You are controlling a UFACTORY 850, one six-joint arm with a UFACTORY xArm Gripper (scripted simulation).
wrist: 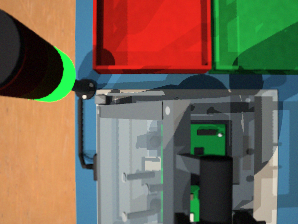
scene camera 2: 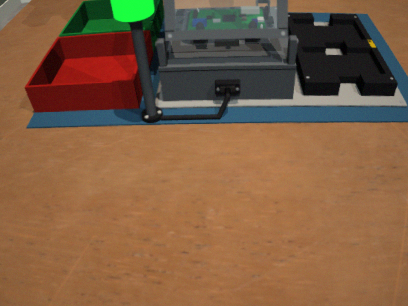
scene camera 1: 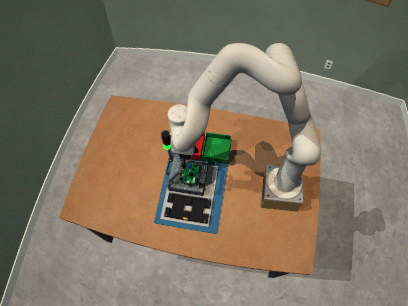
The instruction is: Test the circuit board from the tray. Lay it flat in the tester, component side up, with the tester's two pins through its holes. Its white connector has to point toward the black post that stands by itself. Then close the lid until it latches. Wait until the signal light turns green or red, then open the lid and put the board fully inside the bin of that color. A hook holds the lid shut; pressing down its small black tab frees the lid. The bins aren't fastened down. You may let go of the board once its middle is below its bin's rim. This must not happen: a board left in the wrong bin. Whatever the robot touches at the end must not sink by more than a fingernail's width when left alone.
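Grey tester [scene camera 2: 200, 82], visible also at [wrist: 42, 72]. Red bin [scene camera 2: 109, 59]. Green bin [scene camera 1: 216, 147].
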